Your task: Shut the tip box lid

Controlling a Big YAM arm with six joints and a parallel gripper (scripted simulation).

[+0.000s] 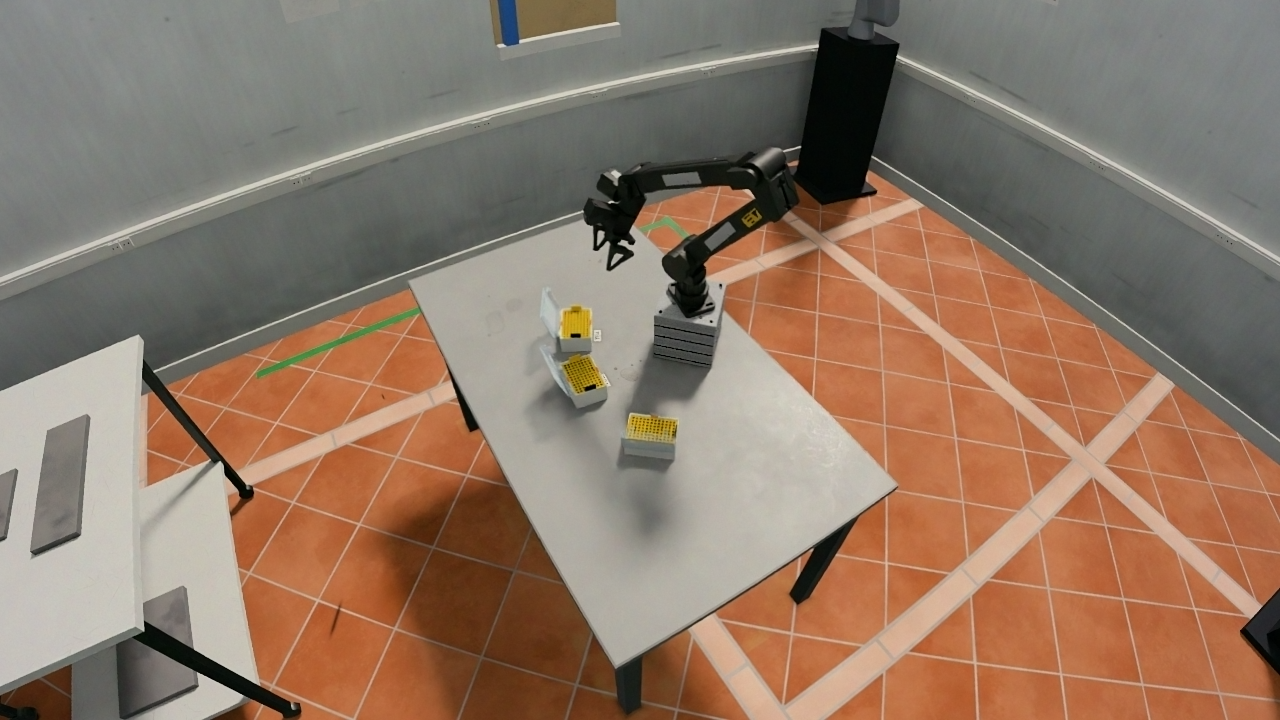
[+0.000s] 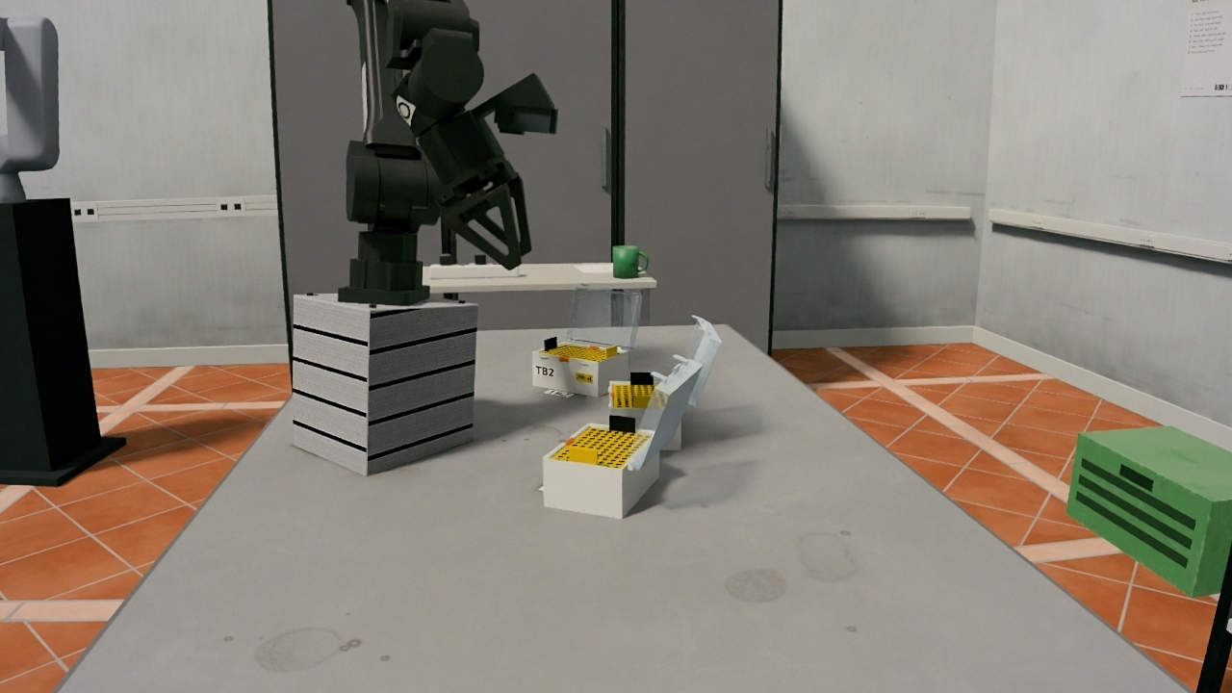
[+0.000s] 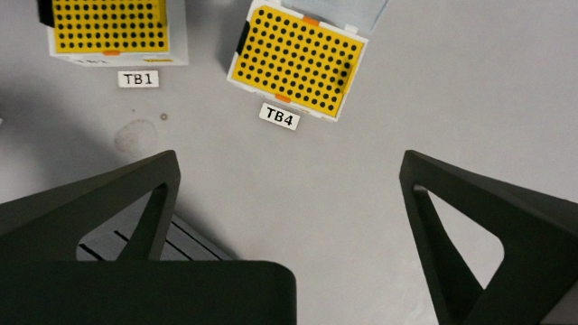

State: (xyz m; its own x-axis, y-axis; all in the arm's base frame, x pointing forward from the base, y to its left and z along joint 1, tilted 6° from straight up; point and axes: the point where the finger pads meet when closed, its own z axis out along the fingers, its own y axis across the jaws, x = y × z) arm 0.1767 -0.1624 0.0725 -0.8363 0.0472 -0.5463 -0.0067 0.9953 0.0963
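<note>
Right now my hand is 3 cm short of the bench tag reading tb4, 2 cm to the right of it and 25 cm above it. Round my hand: lid: 20 cm ahead, 19 cm to the left, 16 cm below; then box: 10 cm ahead, 1 cm to the right, 19 cm below.
</note>
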